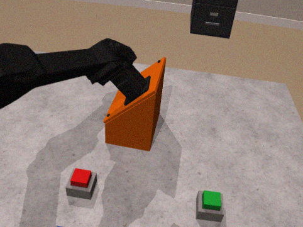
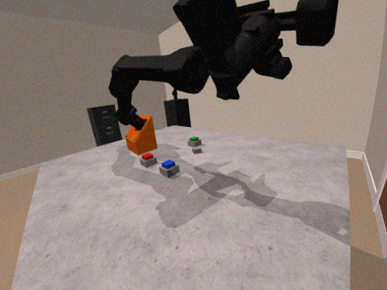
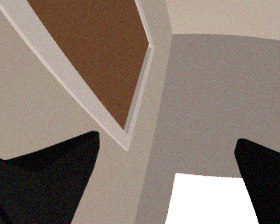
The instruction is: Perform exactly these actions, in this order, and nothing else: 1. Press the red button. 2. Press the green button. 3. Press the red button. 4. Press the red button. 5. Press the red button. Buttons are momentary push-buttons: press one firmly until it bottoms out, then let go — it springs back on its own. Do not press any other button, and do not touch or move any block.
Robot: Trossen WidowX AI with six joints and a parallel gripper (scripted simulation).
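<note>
The red button lies 45 cm behind my gripper tip, 37 cm below it and 9 cm to the right of it. Also, from my gripper tip: blue button: 37 cm below, 32 cm behind, 9 cm to the right; green button: 43 cm behind, 37 cm below, 16 cm to the left; small grey block: 39 cm below, 36 cm behind, 9 cm to the left.
</note>
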